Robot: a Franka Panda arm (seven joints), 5 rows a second.
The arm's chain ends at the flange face. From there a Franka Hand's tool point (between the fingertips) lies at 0.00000 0.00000 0.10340 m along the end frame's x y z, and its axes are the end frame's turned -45 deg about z.
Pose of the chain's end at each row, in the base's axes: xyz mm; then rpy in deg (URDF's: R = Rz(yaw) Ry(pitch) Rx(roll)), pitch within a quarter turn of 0, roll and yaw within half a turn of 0:
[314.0 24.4 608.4 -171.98 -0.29 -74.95]
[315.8 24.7 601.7 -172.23 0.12 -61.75]
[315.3 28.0 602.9 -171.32 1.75 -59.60]
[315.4 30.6 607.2 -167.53 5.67 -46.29]
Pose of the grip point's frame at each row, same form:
[328.1 27.6 506.0 -174.52 -5.87 -30.21]
[328.0 31.5 499.2 -174.40 -5.40 -17.02]
[327.2 38.6 500.7 -172.60 -4.88 -15.05]
[324.6 53.2 506.7 -167.14 -4.71 -2.44]

